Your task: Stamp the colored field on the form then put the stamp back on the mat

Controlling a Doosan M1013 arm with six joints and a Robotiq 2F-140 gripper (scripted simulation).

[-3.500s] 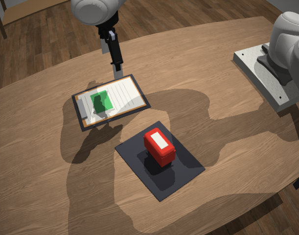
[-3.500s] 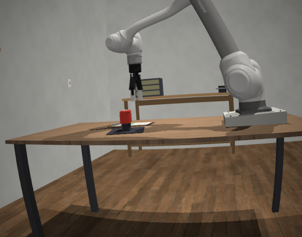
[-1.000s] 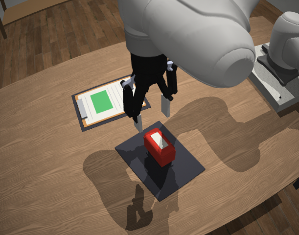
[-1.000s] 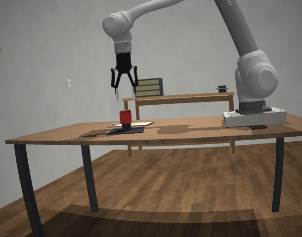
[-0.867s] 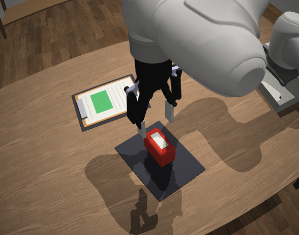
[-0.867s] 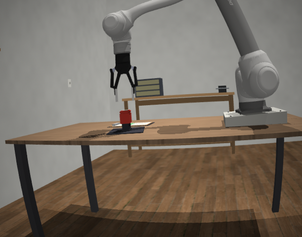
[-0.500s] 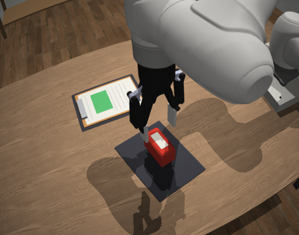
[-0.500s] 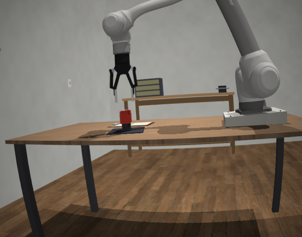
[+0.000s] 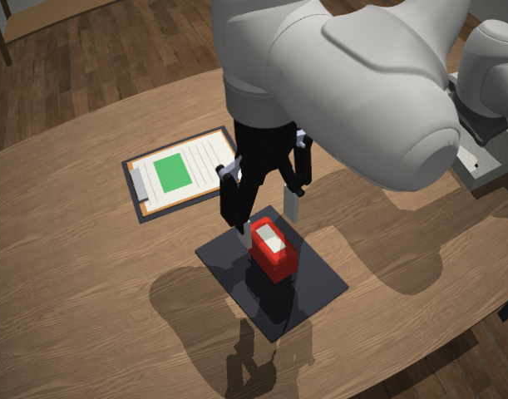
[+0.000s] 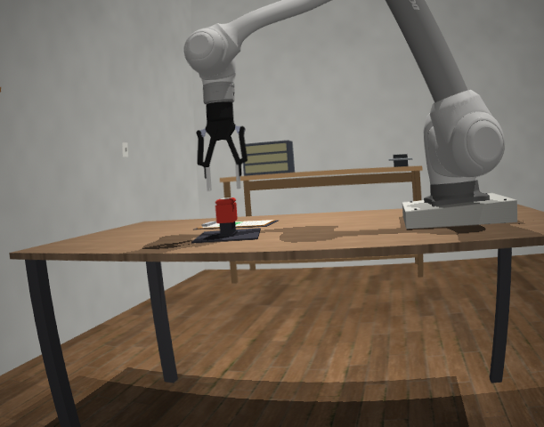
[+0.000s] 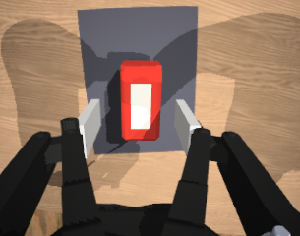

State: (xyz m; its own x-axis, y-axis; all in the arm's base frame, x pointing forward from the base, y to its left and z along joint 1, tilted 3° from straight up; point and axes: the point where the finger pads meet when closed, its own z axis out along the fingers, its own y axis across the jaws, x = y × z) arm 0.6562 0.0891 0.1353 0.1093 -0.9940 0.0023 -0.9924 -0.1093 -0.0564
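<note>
Now: the red stamp 100 mm below my hand. Round my hand: mat: 150 mm below; clipboard: 290 mm to the right, 150 mm below, 60 mm ahead.
</note>
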